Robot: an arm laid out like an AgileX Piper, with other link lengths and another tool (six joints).
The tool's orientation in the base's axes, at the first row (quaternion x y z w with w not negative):
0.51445, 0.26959, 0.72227, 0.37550
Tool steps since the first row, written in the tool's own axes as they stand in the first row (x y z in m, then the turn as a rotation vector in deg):
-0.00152, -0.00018, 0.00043, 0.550, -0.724, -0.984
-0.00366, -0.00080, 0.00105, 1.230, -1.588, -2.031
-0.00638, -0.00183, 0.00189, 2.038, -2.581, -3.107
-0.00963, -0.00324, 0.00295, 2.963, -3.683, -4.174
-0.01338, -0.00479, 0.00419, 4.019, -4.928, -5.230
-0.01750, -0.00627, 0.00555, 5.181, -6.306, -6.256
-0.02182, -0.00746, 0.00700, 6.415, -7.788, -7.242
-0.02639, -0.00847, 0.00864, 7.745, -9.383, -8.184
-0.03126, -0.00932, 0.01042, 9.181, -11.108, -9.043
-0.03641, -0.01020, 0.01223, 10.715, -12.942, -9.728
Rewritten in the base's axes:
0.00074, -0.00114, -0.00082, -0.842, 0.862, -0.584
0.00190, -0.00254, -0.00226, -1.732, 1.911, -1.228
0.00348, -0.00418, -0.00425, -2.638, 3.139, -1.911
0.00547, -0.00603, -0.00676, -3.530, 4.525, -2.613
0.00776, -0.00821, -0.00959, -4.398, 6.101, -3.352
0.01021, -0.01074, -0.01252, -5.222, 7.839, -4.126
0.01271, -0.01359, -0.01531, -5.994, 9.696, -4.929
0.01539, -0.01676, -0.01803, -6.713, 11.697, -5.754
0.01822, -0.02026, -0.02074, -7.339, 13.860, -6.595
0.02114, -0.02397, -0.02362, -7.790, 16.165, -7.412

